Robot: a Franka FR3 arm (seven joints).
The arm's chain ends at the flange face. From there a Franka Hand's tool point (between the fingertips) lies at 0.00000 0.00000 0.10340 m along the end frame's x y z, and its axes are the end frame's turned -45 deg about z.
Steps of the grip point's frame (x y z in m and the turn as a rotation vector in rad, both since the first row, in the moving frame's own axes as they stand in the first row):
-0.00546, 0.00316, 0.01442, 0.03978, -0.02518, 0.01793
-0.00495, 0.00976, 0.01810, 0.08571, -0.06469, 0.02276
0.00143, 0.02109, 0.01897, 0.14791, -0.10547, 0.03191
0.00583, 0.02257, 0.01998, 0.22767, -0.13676, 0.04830
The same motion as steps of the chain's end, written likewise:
0.00311, 0.00720, 0.01453, 0.01032, -0.04593, 0.01793
0.01436, 0.01206, 0.01870, 0.01486, -0.10635, 0.02276
0.03430, 0.01728, 0.02067, 0.03001, -0.17917, 0.03191
0.04625, 0.01904, 0.02360, 0.06428, -0.25769, 0.04830

